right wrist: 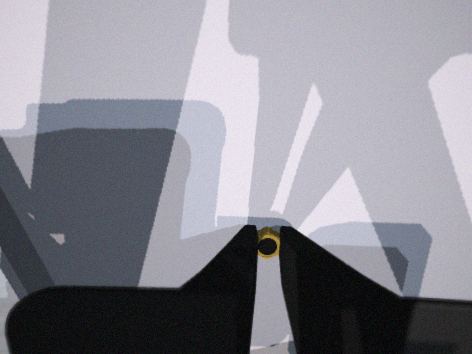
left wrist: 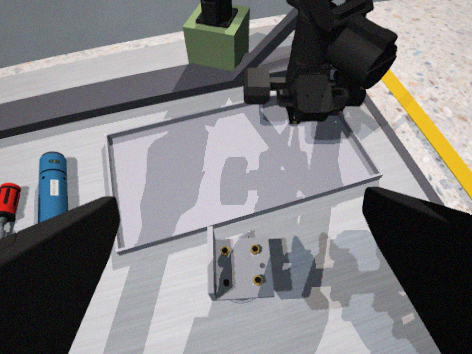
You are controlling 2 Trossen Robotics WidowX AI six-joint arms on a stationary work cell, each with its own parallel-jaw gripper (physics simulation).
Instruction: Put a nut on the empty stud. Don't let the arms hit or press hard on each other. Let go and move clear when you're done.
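Places are measured from the left arm's base along level axes (x right, y ahead, z up), in centimetres.
Where they show: left gripper, fingertip midpoint: point(left wrist: 242, 204); right gripper, fingertip midpoint: point(right wrist: 267, 237) point(left wrist: 293, 122); right arm's base at its link origin: point(left wrist: 217, 16).
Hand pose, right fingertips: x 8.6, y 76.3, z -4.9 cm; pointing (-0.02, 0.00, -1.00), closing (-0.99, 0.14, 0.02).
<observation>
Things, the pixels of their top centre, and the offset from my right fingertips. "pt": a spot on its surface instead.
- dark empty stud at its top centre: point(left wrist: 226, 281) dx -15.4, dy -27.3, dz +6.8 cm
- gold nut at its top centre: point(right wrist: 267, 246) dx +0.0, dy +0.2, dz +0.3 cm
- shallow grey tray at a spot on its surface: point(left wrist: 114, 192) pt dx -31.3, dy -10.1, dz +0.2 cm
- green block at its top centre: point(left wrist: 217, 16) dx -11.3, dy +20.2, dz +9.4 cm
- blue cylinder at its top centre: point(left wrist: 45, 212) dx -39.8, dy -14.0, dz +3.5 cm
- red-handled tool at a spot on its surface: point(left wrist: 9, 199) pt dx -47.3, dy -10.1, dz +1.8 cm
A grey metal bracket point(left wrist: 242, 265) with an upright wall along its left side is at the lower middle of the left wrist view. Gold nuts point(left wrist: 225, 250) point(left wrist: 255, 249) point(left wrist: 257, 280) are on three of its studs. The dark empty stud point(left wrist: 226, 282) is at the bracket's lower left, beside the wall, in shadow. My left gripper point(left wrist: 242, 204) is open and empty, its fingers wide apart at either side of the view. My right gripper point(right wrist: 267, 237) is shut on another gold nut point(right wrist: 268, 233), held between its fingertips at the tray; the fingertips are mostly hidden in the left wrist view.
A shallow grey tray point(left wrist: 114, 192) lies behind the bracket, with the right arm point(left wrist: 312, 95) over its far right part. A green block point(left wrist: 212, 45) stands behind the dark rail point(left wrist: 125, 97). A blue cylinder point(left wrist: 53, 195) and a red-handled tool point(left wrist: 9, 199) lie at the left.
</observation>
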